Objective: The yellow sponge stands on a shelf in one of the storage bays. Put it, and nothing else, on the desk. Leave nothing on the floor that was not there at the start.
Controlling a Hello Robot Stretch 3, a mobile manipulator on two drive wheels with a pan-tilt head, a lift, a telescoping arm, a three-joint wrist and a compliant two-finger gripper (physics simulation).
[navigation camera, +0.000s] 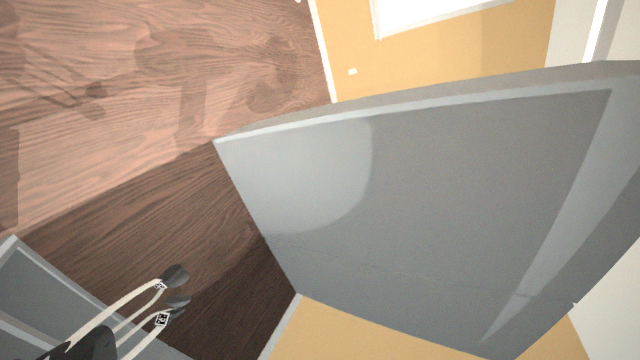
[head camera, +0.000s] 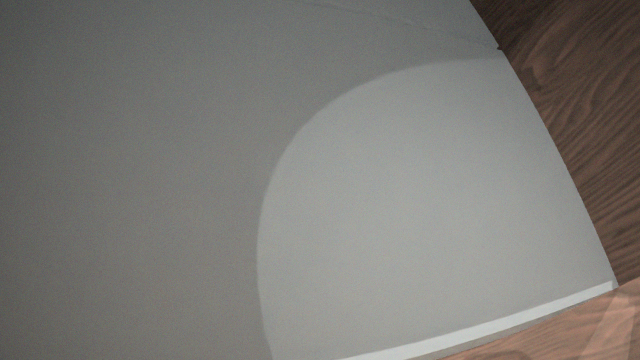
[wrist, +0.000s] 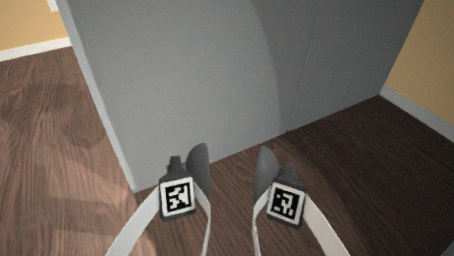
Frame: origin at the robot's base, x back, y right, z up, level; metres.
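Where they show: gripper, fingertip midpoint: (navigation camera: 185, 282) (wrist: 232, 164).
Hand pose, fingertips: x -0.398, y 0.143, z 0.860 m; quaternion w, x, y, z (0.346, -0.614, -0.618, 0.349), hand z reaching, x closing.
Note:
After its pixels a point has its place.
My gripper (navigation camera: 177, 289) {y 0.143, x -0.398, z 0.860 m} (wrist: 232, 164) {y 0.143, x -0.398, z 0.860 m} is open, with a gap between its two dark fingertips and nothing held. In the navigation camera it is at the lower left, over the dark wooden floor, between a grey shelf unit (navigation camera: 15, 242) {y 0.190, x -0.112, z 0.063 m} and a tall grey panel (head camera: 150, 150) {y 0.046, x -1.097, z 1.198 m} (navigation camera: 450, 200) {y 0.017, x -1.080, z 1.328 m} (wrist: 200, 75) {y 0.014, x -1.078, z 0.532 m}. In the wrist view the panel rises beyond the fingertips. The yellow sponge does not show in these views, and I cannot make out the desk.
The brown wooden floor (head camera: 575, 125) {y 0.170, x -1.056, z -0.001 m} (navigation camera: 150, 210) {y 0.129, x -0.545, z 0.000 m} (wrist: 45, 125) {y -1.040, x -1.309, z 0.000 m} runs along the panel's edge. Yellow walls (navigation camera: 440, 60) {y -1.455, x -2.536, z 1.458 m} (wrist: 430, 55) {y 1.376, x -1.702, z 0.413 m} with white skirting stand behind the panel. A window (navigation camera: 425, 12) {y -1.891, x -2.262, z 1.329 m} shows at the top of the navigation camera.

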